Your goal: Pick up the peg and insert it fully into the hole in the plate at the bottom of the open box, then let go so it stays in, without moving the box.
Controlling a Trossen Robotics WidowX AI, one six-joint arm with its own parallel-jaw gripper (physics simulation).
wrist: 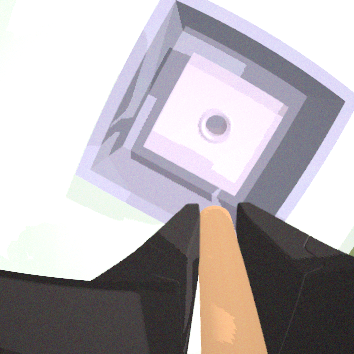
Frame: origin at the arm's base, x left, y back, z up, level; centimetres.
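Seen in the pictures: gripper, between the fingertips: [217, 215].
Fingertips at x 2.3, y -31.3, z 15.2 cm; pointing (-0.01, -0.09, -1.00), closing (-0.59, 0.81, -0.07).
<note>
Pixels of each thing's middle, then the offset from my fingertips to it. "*": a spot on its surface instead. Level surfaces: height alone.
- orange-tan peg, middle of its body: [222, 280] dx +0.7, dy +0.7, dz +2.5 cm
- open lavender-grey box, a spot on its surface: [310, 145] * dx -4.6, dy +6.2, dz -12.4 cm
- pale pink plate, middle of its body: [214, 122] dx -1.1, dy -0.5, dz -17.2 cm
- box rim, a spot on its surface: [115, 82] * dx +0.0, dy -8.3, dz -10.8 cm
- white table surface, height of its surface: dz -20.6 cm
The orange-tan peg [222, 280] is between the two black fingers of my gripper [217, 215], which is shut on it. The peg's rounded end shows at the fingertips, in the lower middle of the wrist view. The open lavender-grey box [310, 145] fills the upper middle and is turned at an angle. At its bottom lies a pale pink plate [180, 110] with a round hole [216, 125] near its middle. The hole is empty. The peg's end and the fingertips overlap the box's near wall in the view; their height above it is hard to tell.
The box rim [115, 82] stands up around the plate on all sides. A white table surface [45, 125] surrounds the box, with faint greenish shadows at the left. A small dark green piece of something shows at the right edge, beside the right finger.
</note>
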